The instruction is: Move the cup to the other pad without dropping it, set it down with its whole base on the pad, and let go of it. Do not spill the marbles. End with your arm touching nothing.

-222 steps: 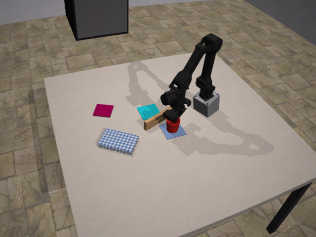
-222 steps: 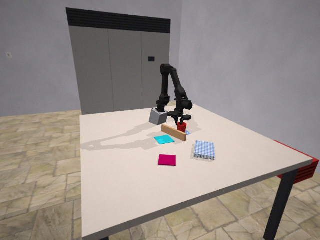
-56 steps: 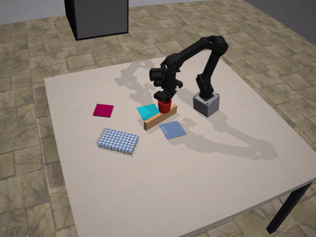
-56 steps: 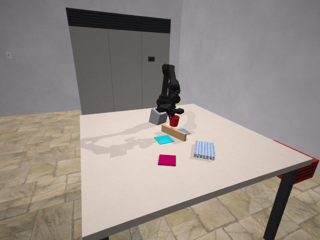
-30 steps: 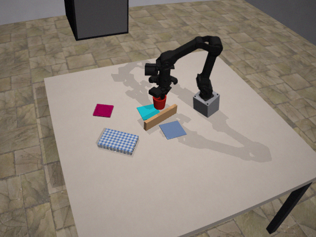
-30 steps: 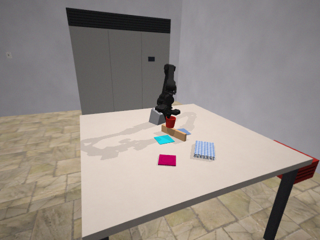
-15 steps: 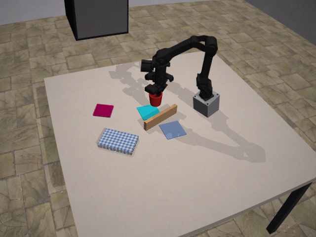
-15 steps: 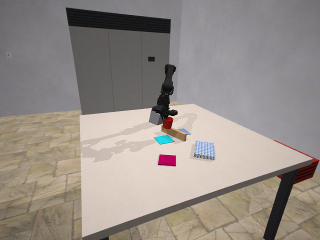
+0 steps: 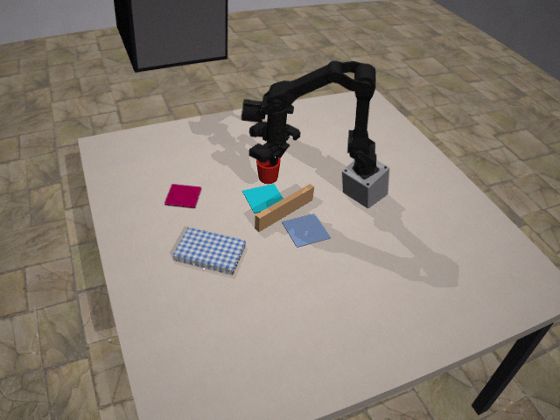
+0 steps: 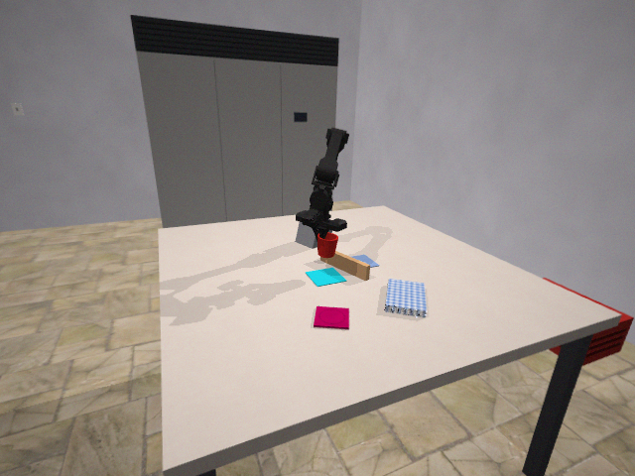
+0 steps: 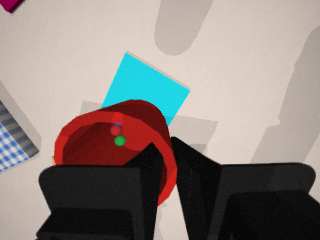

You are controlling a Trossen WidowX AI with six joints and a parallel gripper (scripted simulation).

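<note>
Right now the red cup is 50 mm below my hand, 30 mm ahead of it and 10 mm to the left of it. From my hand the other things lie so: green marble 60 mm below, 40 mm ahead, 30 mm to the left; wooden bar 140 mm below, 100 mm to the left, 10 mm ahead; red marble 60 mm below, 40 mm ahead, 20 mm to the left.
</note>
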